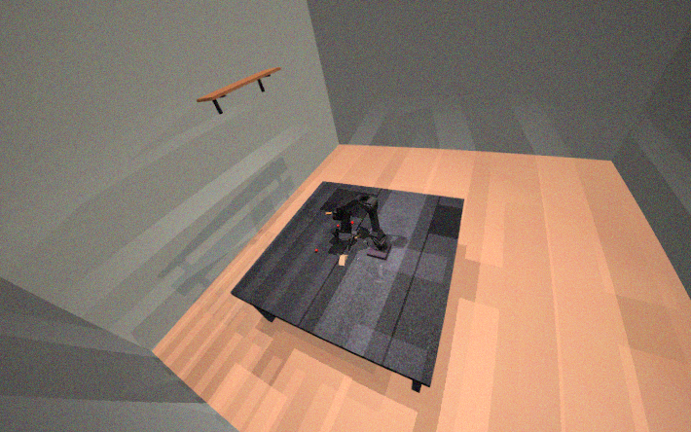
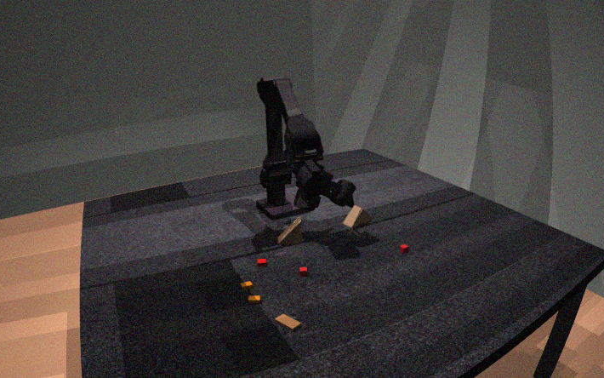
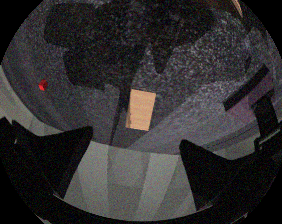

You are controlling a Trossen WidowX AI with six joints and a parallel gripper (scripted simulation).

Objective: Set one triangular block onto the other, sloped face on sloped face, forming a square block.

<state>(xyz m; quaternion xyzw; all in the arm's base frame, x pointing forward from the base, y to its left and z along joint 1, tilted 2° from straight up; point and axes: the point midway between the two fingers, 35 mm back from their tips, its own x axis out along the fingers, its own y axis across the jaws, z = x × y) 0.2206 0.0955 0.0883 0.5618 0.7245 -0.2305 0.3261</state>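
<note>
The triangular block is 2 cm behind my gripper tip, 6 cm to the left of it and 6 cm below it. The rest, counted from my gripper tip: flat tan piece 35 cm ahead, 28 cm to the right, 8 cm below.
</note>
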